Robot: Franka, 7 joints.
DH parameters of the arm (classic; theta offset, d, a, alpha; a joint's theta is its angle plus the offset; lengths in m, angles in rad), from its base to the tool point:
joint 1: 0 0.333 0 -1.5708
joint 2: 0 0 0 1.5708
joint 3: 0 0.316 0.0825 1.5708
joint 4: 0 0 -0.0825 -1.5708
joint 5: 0 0.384 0 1.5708
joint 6: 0 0 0.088 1.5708
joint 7: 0 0.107 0 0
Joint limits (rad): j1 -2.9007..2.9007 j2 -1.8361..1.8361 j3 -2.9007..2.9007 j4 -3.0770..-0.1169 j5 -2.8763..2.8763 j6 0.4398..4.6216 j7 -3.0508..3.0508
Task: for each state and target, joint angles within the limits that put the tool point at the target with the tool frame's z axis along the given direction. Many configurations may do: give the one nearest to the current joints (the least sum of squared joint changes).
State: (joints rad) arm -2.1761 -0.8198 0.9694 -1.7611 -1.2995 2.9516 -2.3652
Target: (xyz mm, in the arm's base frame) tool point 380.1 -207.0 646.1 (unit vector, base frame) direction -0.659 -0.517 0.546
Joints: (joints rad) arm -2.0749 -1.3689 1.0505 -2.1810 -0.9936 2.0024 -2.3652
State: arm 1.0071 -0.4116 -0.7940 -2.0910 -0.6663 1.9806 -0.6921
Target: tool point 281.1 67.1 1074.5 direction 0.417 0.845 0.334
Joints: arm 1.7966 -0.6626 -0.5697 -1.2435 -0.1620 2.6210 -0.6921
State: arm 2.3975 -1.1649 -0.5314 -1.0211 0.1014 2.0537 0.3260
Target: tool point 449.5 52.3 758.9 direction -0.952 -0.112 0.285
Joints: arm 2.7368 -1.7541 -0.5379 -1.5381 0.5038 1.4075 0.3260
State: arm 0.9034 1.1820 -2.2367 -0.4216 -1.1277 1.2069 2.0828
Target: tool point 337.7 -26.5 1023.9 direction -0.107 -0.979 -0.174
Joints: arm 1.2498 0.4647 -2.0213 -0.7374 -0.6640 1.4909 2.0828
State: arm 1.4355 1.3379 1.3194 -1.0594 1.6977 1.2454 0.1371
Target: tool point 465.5 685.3 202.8 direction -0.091 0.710 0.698
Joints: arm 0.6595 1.6068 0.9280 -0.5489 1.6963 1.9003 0.1371
